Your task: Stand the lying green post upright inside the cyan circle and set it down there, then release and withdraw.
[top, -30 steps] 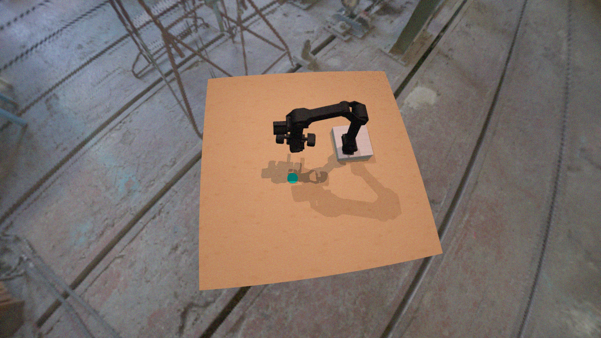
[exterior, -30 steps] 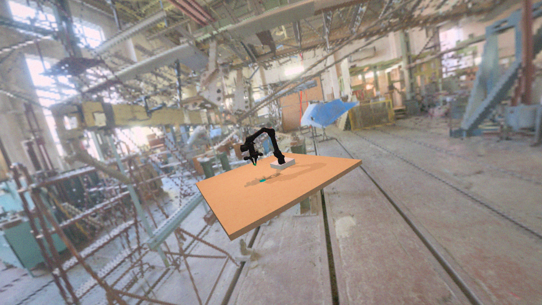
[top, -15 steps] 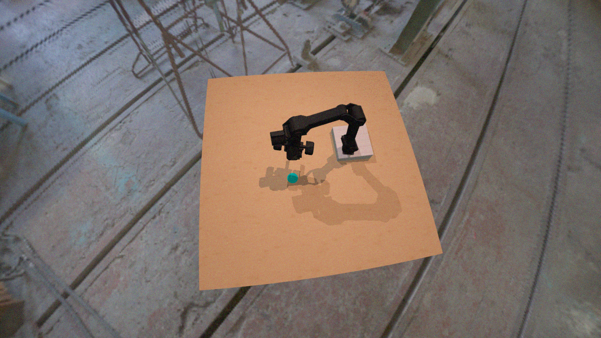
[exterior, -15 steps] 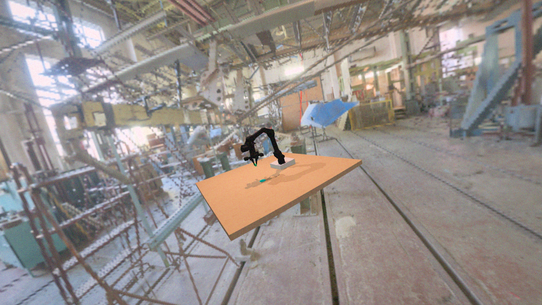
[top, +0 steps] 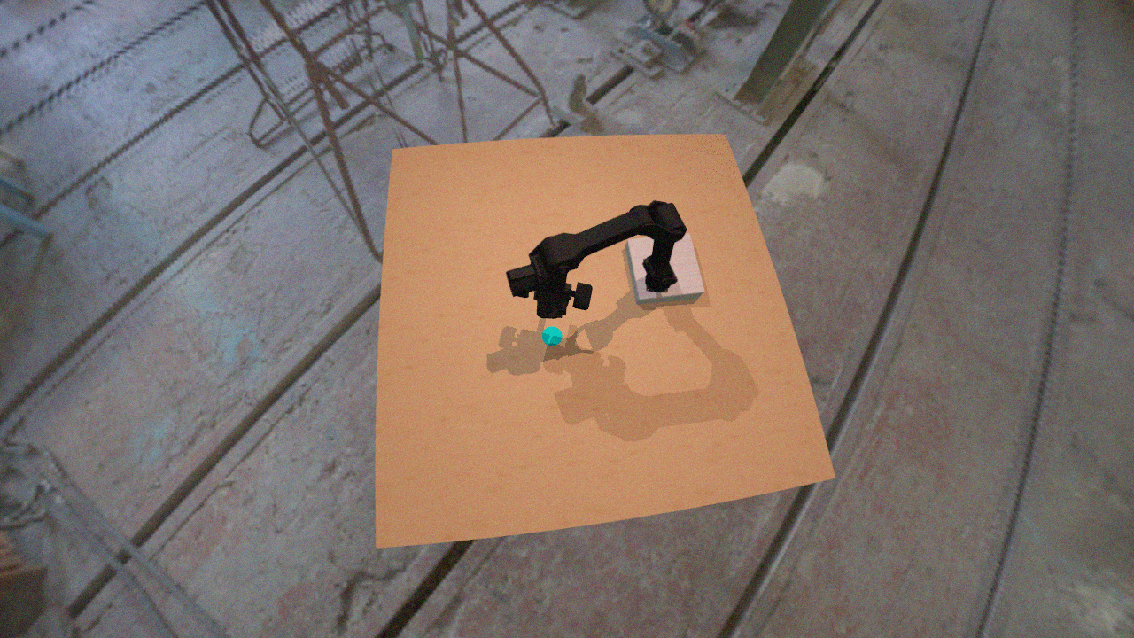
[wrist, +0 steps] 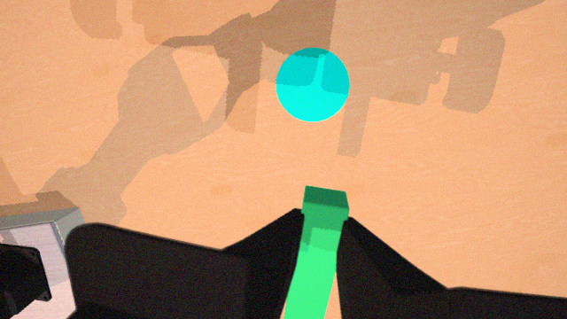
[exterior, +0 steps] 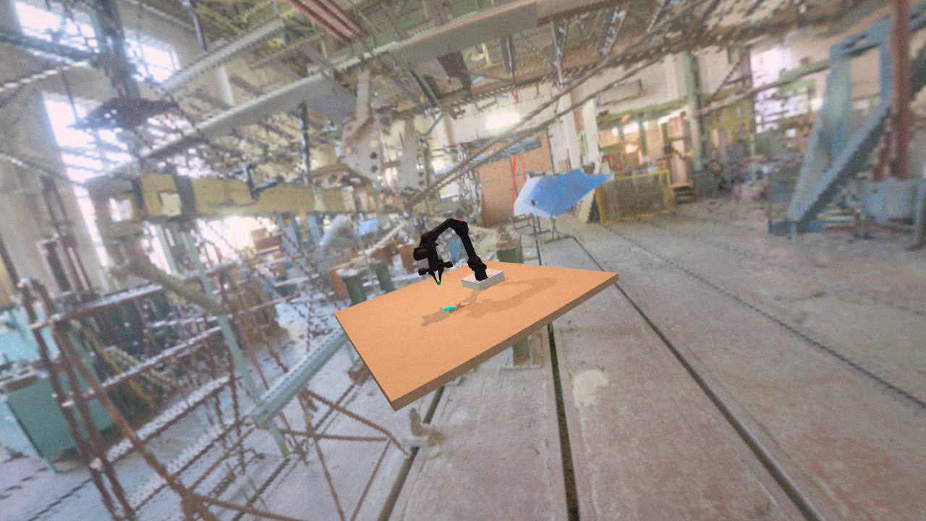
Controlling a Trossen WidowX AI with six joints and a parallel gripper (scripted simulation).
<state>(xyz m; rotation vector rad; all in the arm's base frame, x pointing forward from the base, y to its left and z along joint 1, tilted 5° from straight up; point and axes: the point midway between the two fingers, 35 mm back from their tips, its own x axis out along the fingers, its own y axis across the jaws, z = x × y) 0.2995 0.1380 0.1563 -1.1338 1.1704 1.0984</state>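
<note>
My gripper tip is now 140 mm above the cyan circle, 50 mm to the right of it and 10 mm past it. From my gripper tip the other things lie so: green post: 20 mm to the right.
</note>
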